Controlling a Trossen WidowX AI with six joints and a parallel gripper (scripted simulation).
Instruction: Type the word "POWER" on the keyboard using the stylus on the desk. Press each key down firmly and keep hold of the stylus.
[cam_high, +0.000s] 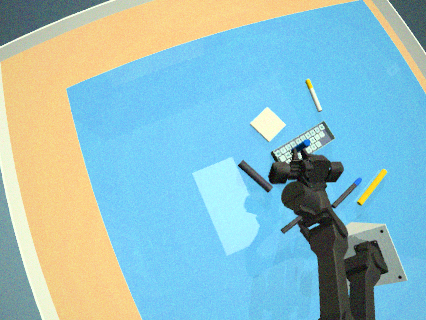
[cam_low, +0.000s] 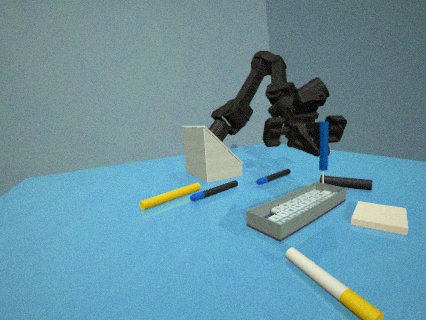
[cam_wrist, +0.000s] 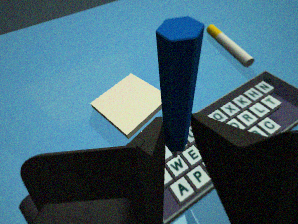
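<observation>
Now: the cream notepad 110 mm ahead of my gripper tip, 90 mm below it and 10 mm to the left of it. Round my gripper tip: dark rod (120 mm to the left, 80 mm below, 20 mm behind); then blue stylus (20 mm below); then stylus tip (50 mm below).
</observation>
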